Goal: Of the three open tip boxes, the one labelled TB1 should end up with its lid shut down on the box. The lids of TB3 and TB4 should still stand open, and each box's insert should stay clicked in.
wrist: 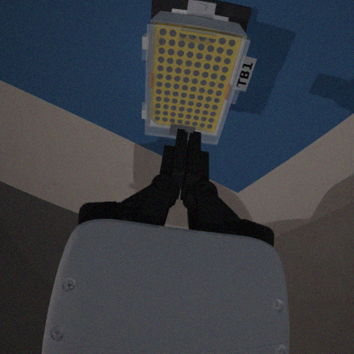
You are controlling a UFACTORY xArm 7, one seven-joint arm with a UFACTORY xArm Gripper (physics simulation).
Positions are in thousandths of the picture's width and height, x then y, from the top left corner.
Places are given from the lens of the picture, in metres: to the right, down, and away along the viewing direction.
clear lid (541, 205): 0.01, -0.09, 0.18
blue mat (826, 278): 0.16, -0.11, 0.26
The marked spots on the clear lid and the blue mat are 0.17 m apart.
